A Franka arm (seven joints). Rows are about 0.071 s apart.
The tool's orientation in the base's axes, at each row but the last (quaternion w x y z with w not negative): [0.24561 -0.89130 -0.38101 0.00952]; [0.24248 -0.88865 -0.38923 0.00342]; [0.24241 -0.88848 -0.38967 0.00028]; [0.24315 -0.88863 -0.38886 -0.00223]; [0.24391 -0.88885 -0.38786 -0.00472]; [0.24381 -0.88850 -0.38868 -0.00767]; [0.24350 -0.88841 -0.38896 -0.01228]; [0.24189 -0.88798 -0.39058 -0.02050]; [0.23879 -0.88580 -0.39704 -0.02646]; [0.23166 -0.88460 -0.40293 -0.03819]
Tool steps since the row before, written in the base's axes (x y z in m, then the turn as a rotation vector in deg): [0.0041 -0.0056 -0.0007 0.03 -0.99 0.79]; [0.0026 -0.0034 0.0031 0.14 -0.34 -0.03]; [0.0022 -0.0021 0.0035 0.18 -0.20 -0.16]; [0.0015 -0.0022 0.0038 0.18 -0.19 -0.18]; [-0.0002 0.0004 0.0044 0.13 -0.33 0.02]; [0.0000 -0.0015 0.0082 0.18 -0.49 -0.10]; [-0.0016 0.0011 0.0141 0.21 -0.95 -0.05]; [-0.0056 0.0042 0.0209 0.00 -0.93 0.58]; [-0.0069 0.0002 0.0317 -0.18 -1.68 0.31]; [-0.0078 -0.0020 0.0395 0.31 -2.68 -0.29]
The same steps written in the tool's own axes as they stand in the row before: [-0.0010 0.0064 -0.0026 -0.52 0.25 -1.13]; [0.0000 0.0024 -0.0047 -0.14 0.31 -0.15]; [0.0007 0.0012 -0.0044 -0.04 0.31 0.02]; [0.0003 0.0007 -0.0046 -0.04 0.31 0.04]; [0.0010 -0.0023 -0.0037 -0.13 0.27 -0.19]; [0.0006 -0.0026 -0.0079 -0.23 0.45 -0.16]; [0.0026 -0.0077 -0.0117 -0.52 0.72 -0.41]; [0.0037 -0.0150 -0.0157 -0.51 0.30 -0.93]; [0.0029 -0.0178 -0.0270 -1.21 0.71 -0.99]; [0.0034 -0.0195 -0.0351 -1.73 1.86 -0.96]
